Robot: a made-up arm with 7 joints.
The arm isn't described. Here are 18 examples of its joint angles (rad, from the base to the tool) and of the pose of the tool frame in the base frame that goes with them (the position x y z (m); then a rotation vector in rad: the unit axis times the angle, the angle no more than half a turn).
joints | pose
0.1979 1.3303 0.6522 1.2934 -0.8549 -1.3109 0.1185 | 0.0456 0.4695 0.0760 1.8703 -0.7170 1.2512
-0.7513 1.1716 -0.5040 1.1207 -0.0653 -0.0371 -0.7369 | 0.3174 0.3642 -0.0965 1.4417 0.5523 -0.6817
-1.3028 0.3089 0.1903 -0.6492 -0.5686 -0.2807 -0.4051 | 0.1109 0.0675 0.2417 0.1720 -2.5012 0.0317
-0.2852 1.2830 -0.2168 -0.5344 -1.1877 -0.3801 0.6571 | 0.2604 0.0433 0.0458 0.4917 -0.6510 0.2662
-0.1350 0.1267 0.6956 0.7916 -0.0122 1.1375 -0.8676 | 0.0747 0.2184 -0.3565 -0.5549 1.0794 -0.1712
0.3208 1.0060 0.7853 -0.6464 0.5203 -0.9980 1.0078 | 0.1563 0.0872 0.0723 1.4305 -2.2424 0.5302
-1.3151 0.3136 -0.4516 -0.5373 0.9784 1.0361 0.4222 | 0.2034 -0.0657 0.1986 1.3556 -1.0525 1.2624
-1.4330 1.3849 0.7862 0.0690 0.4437 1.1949 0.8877 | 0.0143 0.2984 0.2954 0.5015 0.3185 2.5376
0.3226 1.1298 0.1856 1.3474 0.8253 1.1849 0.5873 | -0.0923 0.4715 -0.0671 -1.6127 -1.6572 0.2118
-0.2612 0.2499 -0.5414 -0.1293 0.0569 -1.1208 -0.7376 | 0.2050 -0.0625 -0.0704 0.5039 -1.9759 -0.8559
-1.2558 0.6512 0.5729 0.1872 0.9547 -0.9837 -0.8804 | 0.2859 0.1622 0.2160 2.5858 -1.2183 -0.2406
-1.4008 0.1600 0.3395 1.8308 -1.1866 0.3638 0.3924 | 0.4324 0.0302 -0.2206 -0.3003 0.9908 0.2525
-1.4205 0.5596 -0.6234 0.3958 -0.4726 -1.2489 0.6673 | 0.3275 -0.0590 0.1694 -0.0944 -1.8640 0.4923
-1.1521 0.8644 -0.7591 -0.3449 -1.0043 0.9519 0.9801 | 0.2919 -0.0765 0.0255 1.4015 -0.2600 -0.0360
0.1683 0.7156 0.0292 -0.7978 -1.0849 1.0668 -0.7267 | 0.1624 0.0545 -0.0505 -0.0925 0.0642 -1.2800
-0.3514 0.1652 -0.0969 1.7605 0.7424 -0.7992 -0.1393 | 0.0563 0.0892 -0.4343 0.8538 0.1924 -1.1809
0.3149 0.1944 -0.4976 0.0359 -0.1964 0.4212 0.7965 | 0.1072 -0.0111 -0.3031 1.1031 0.7055 -0.0411
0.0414 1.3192 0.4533 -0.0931 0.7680 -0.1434 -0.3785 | 0.2764 0.2084 0.0463 2.7266 -0.1973 -0.6568
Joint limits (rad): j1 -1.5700..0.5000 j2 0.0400..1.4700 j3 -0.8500..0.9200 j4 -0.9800..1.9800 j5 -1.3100..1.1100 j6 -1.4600..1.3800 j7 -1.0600..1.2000
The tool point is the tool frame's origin. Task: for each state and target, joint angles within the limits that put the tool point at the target. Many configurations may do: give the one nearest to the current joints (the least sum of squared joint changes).
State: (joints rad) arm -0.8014 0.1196 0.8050 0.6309 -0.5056 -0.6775 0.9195
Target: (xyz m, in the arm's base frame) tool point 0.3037 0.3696 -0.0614
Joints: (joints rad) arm -0.8873 0.4566 0.9170 0.7779 -0.5494 -0.5623 0.9234
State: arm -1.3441 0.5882 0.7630 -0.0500 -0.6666 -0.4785 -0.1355
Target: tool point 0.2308 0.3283 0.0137
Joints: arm -0.7408 0.2606 0.9200 0.1174 -0.7788 -0.5880 -0.1363
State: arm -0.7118 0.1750 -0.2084 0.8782 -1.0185 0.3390 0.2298
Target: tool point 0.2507 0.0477 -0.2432
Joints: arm -0.1110 0.2825 -0.2332 0.1354 -1.0500 0.4745 0.1583
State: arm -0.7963 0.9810 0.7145 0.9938 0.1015 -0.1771 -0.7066
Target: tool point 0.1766 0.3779 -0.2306
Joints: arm -0.2818 0.6012 0.6797 1.0188 0.1211 -0.2194 -0.7748
